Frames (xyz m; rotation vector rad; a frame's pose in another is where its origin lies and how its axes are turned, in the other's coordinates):
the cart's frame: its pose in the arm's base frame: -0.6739 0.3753 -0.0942 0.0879 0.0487 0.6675
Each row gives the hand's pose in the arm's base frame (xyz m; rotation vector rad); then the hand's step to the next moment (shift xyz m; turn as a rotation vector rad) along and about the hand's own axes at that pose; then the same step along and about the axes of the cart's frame.
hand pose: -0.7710 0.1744 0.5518 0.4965 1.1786 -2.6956
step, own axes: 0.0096 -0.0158 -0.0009 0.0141 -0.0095 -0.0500
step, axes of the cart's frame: -0.0034 0.0175 0.0050 0.0241 0.0331 -0.0333
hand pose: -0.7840 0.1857 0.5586 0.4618 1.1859 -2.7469
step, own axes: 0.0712 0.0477 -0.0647 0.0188 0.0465 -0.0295
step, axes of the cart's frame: -0.0217 0.0283 -0.1013 -0.0059 -0.0132 -0.0564
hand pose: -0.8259 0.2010 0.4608 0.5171 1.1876 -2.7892
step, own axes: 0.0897 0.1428 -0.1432 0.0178 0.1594 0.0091
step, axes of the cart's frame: -0.0049 -0.0044 -0.2211 -0.0620 -0.1087 -0.1008
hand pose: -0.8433 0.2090 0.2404 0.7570 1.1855 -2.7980
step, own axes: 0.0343 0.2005 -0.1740 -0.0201 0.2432 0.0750
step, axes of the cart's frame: 0.0574 -0.0904 -0.2453 -0.1141 -0.2088 -0.0925
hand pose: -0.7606 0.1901 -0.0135 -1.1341 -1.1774 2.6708
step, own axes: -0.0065 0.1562 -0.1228 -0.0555 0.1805 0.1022
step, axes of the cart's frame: 0.0765 -0.1179 -0.1406 -0.1101 -0.1832 -0.0200
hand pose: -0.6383 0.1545 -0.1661 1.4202 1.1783 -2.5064
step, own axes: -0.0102 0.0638 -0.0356 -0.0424 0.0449 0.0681
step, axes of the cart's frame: 0.0275 -0.0588 -0.0350 -0.0613 -0.0615 0.0302
